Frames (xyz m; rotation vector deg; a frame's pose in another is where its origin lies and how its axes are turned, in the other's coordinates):
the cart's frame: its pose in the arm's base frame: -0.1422 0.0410 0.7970 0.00 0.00 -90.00
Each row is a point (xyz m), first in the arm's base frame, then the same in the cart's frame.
Working: the arm's base frame: its pose in the cart's frame: 0.0410 0.1422 -0.7970 0.00 0.00 90.00

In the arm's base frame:
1: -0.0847 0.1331 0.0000
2: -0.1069 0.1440 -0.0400
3: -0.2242 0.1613 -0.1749
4: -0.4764 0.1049 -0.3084
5: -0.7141 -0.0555 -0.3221
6: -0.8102 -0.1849 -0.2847
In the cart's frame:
1: -0.0921 0.0575 -0.7970
2: -0.1030 0.0353 -0.8370
3: -0.1203 -0.0820 -0.9719
4: -0.0639 -0.3342 -1.1054
5: 0.0965 -0.5719 -1.1191
6: 0.2259 -0.6680 -1.0817

